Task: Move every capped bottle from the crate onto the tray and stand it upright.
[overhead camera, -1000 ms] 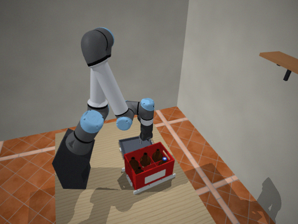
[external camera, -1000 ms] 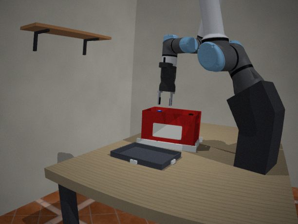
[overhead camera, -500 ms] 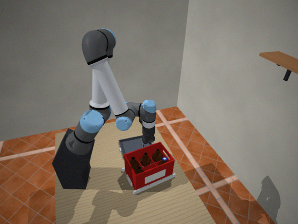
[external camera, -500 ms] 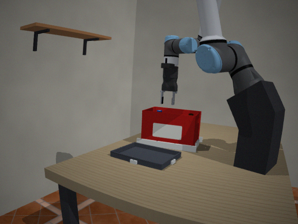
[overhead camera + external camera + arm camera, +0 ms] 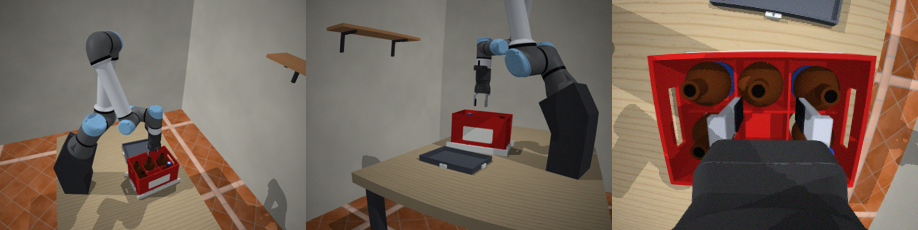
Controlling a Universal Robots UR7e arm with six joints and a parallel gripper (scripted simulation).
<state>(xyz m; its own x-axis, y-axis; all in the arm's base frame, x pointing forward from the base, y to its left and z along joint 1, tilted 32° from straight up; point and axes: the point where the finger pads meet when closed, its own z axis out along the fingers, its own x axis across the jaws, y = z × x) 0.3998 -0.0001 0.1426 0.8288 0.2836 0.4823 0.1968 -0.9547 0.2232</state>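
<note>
Right now my hand is 4 cm to the left of the red crate and 15 cm above it. Also, from my hand: dark grey tray 3 cm behind, 23 cm to the left, 22 cm below.
</note>
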